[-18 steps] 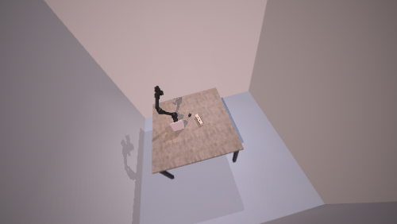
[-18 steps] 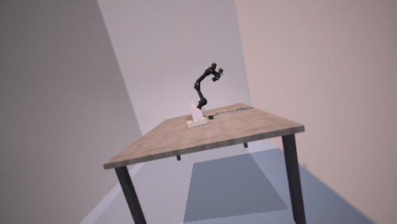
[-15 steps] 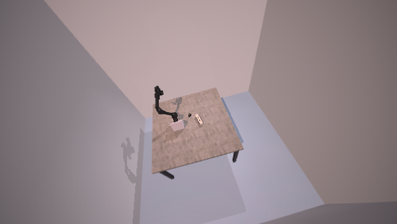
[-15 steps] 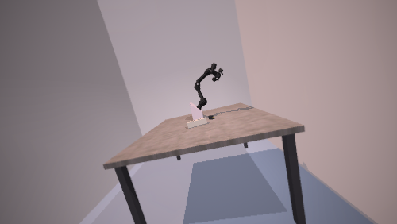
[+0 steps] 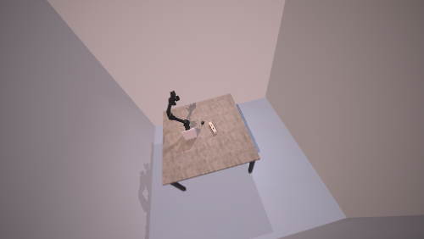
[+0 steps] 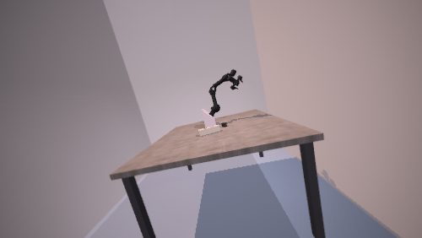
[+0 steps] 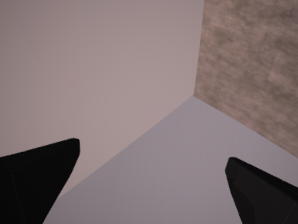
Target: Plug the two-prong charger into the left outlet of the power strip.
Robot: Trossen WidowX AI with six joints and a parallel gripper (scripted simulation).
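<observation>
My gripper tip is 380 mm short of the two-prong charger, 280 mm to the left of it and 360 mm above it.
</observation>
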